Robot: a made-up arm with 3 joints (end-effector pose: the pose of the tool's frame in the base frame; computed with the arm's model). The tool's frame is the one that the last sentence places.
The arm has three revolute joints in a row. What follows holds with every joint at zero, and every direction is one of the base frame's. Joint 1 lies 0.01 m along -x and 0.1 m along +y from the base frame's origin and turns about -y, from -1.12 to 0.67 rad. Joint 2 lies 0.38 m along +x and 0.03 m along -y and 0.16 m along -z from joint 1 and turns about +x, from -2.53 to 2.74 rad. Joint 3 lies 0.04 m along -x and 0.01 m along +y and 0.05 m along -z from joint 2 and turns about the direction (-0.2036, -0.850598, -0.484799), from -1.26 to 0.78 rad. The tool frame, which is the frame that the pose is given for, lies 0.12 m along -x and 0.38 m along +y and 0.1 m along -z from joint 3; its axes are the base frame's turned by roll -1.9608, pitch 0.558 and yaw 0.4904 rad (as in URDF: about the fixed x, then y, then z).
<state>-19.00 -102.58 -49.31</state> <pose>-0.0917 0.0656 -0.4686 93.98 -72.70 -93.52</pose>
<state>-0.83 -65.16 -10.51</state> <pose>0.1557 0.1267 -0.5553 158.90 -33.64 -70.78</pose>
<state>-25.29 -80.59 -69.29</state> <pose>-0.1000 0.2691 -0.3745 73.64 -78.32 -133.41</pose>
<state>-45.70 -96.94 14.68</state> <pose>-0.1830 -0.1645 -0.5794 112.82 -1.00 -76.43</pose>
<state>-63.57 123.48 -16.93</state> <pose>0.2342 -0.0615 -0.0450 16.49 8.91 14.14</pose>
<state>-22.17 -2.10 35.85</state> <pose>0.2238 0.4424 -0.5131 -126.99 8.65 33.15</pose>
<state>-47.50 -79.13 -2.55</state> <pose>-0.2881 0.0039 -0.5372 112.35 -19.35 -104.19</pose>
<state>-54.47 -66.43 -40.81</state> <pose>-0.3258 0.2192 -0.3307 69.52 -47.47 -145.40</pose>
